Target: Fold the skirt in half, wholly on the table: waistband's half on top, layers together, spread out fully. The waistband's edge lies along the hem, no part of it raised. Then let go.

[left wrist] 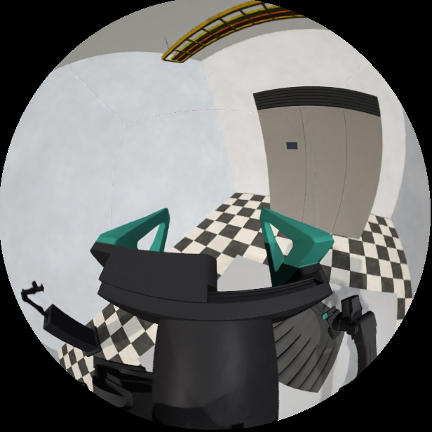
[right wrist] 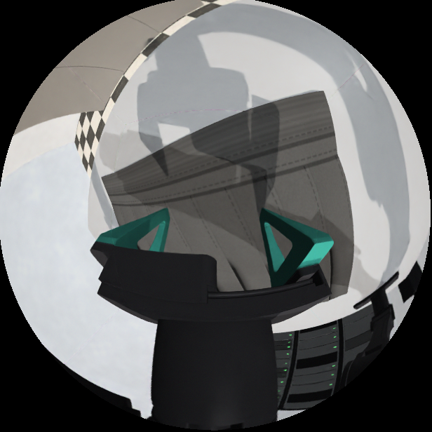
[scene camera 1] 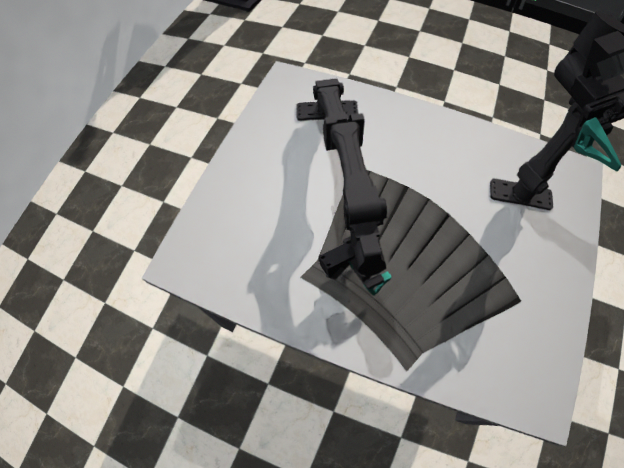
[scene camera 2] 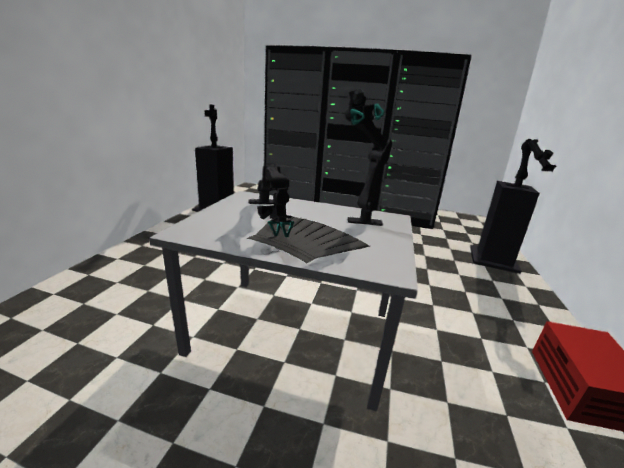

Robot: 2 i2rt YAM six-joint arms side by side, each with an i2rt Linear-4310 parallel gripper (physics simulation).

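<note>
The dark grey pleated skirt [scene camera 1: 443, 266] [scene camera 2: 322, 244] [left wrist: 305, 345] [right wrist: 310, 200] lies flat and unfolded on the table [scene camera 1: 211, 241] [scene camera 2: 191, 229]. Its waistband [scene camera 1: 360, 314] [right wrist: 300, 115] faces the table's front edge in scene camera 1; its wide hem faces the arm bases. My right gripper [scene camera 1: 378, 283] [scene camera 2: 280, 229] [right wrist: 214, 212] is open and empty, low over the skirt near the waistband; whether it touches the cloth is unclear. The right arm hides part of the skirt in scene camera 1. My left gripper [scene camera 2: 367, 113] [left wrist: 214, 212] is open and empty, raised high above its base, away from the skirt.
The left arm's base [scene camera 1: 521, 193] stands beyond the hem; the right arm's base [scene camera 1: 304, 110] is at the back. Server racks [scene camera 2: 293, 141] stand behind the table. Two black pedestals [scene camera 2: 214, 173] [scene camera 2: 506, 221] carry other arms. A red box [scene camera 2: 589, 362] sits on the floor.
</note>
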